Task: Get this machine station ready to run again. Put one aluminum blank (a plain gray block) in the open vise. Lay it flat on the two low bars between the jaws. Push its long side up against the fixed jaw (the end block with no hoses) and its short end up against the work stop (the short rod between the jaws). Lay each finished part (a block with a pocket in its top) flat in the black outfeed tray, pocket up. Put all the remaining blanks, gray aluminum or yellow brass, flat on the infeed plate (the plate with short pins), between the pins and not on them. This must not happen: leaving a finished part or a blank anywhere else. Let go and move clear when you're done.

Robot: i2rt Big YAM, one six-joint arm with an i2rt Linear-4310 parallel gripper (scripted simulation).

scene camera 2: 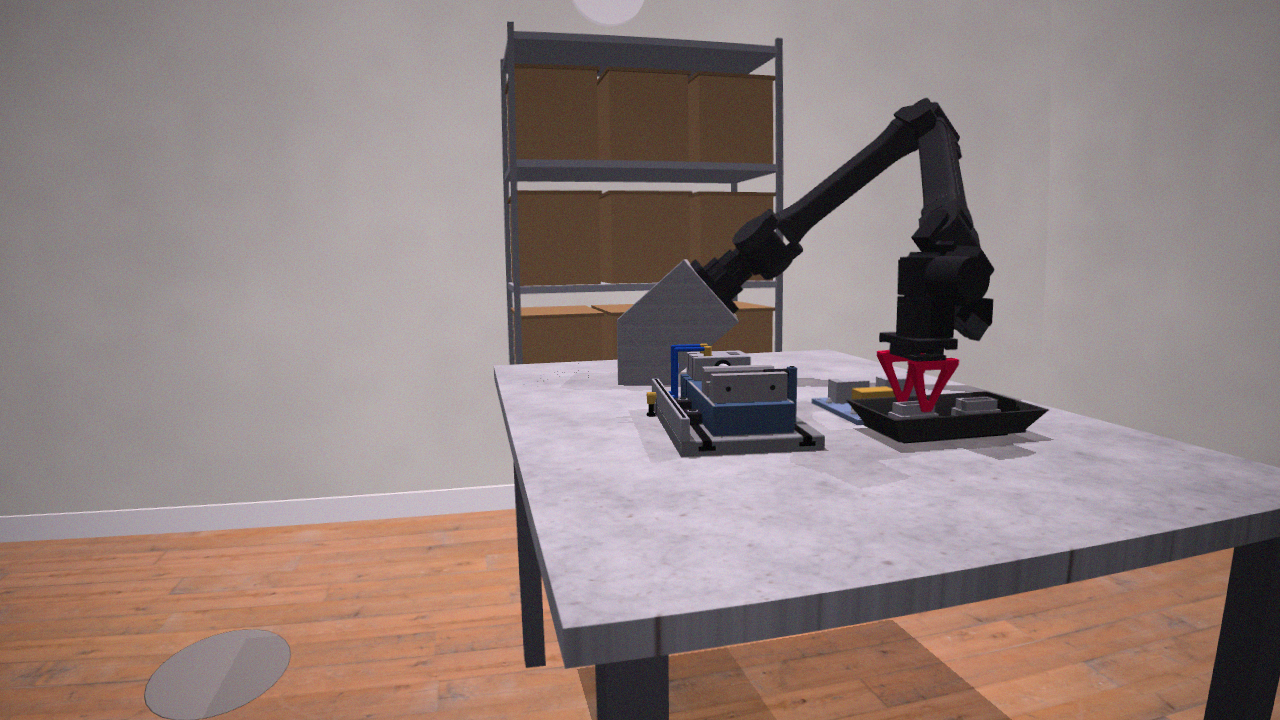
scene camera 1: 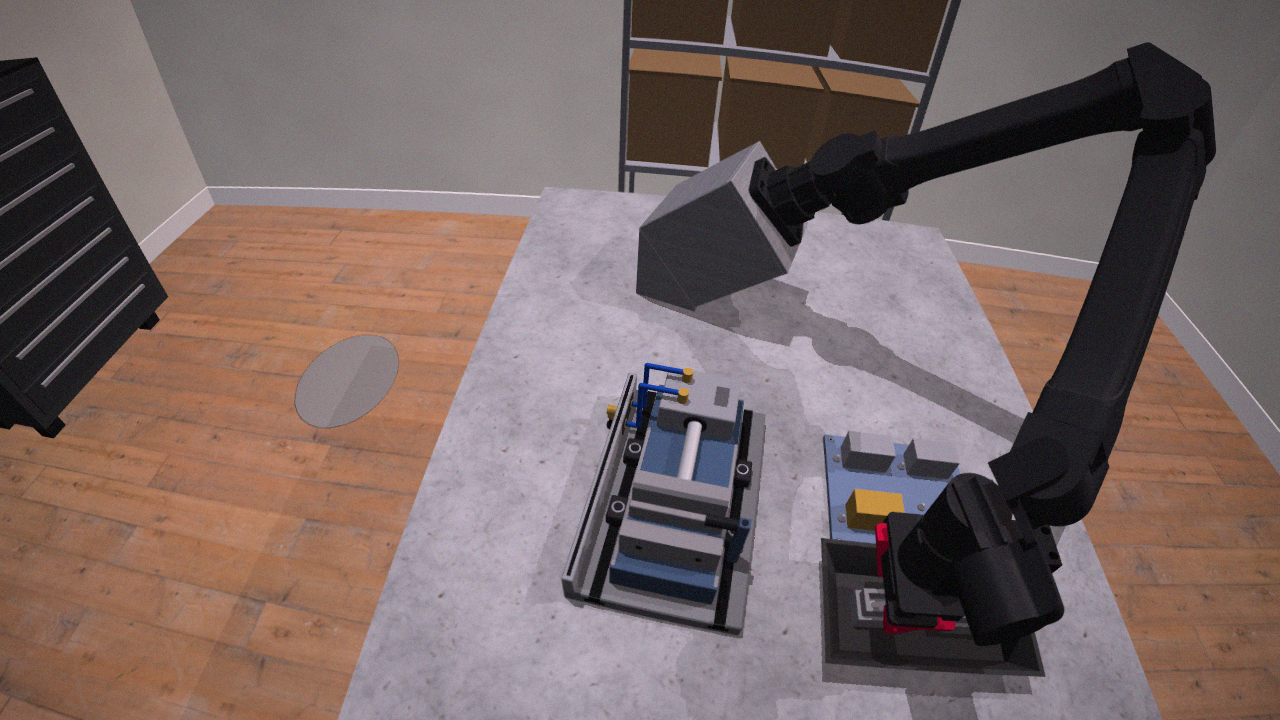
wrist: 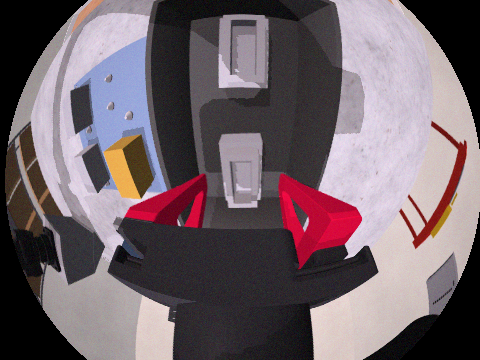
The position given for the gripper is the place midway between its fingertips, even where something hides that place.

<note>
In view: the gripper [scene camera 1: 886, 603], a yellow brass blank [scene camera 1: 865, 509], a finished part [scene camera 1: 862, 614] and a finished part [scene camera 2: 974, 405].
The yellow brass blank shows as well in the wrist view [wrist: 127, 160]. The gripper is seen too in scene camera 2 [scene camera 2: 914, 407] and in the wrist view [wrist: 243, 180].
</note>
